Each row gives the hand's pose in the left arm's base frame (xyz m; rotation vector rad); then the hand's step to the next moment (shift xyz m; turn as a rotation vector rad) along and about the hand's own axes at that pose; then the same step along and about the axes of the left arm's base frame.
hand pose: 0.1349 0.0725 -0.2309 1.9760 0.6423 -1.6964
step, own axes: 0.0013 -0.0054 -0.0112 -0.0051 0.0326 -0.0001
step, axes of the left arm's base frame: 0.0056 0.0112 0.0000 0.0194 -0.0259 0.0063
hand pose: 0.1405 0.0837 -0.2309 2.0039 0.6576 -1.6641
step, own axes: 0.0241 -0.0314 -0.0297 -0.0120 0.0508 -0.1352
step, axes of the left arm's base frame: 0.0072 0.0447 -0.0199 0.1336 0.0425 0.0368
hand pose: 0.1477 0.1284 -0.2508 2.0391 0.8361 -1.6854
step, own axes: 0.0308 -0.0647 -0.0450 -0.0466 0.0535 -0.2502
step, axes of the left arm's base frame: -0.0044 0.0833 -0.0142 0.2183 0.1042 0.0955
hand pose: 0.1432 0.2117 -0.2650 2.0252 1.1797 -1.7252
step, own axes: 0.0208 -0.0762 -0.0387 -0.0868 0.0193 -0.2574
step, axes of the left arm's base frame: -0.0252 0.0827 0.0159 0.2005 0.1141 0.1447
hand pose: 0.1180 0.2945 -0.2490 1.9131 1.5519 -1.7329
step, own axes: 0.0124 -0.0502 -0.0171 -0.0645 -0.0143 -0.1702
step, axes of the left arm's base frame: -0.0275 0.0419 0.0213 0.1143 0.0839 0.1151
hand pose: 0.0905 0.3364 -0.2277 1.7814 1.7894 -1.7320
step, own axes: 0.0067 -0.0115 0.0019 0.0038 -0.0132 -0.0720
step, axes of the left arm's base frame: -0.0116 0.0065 0.0017 0.0332 0.0574 0.0312
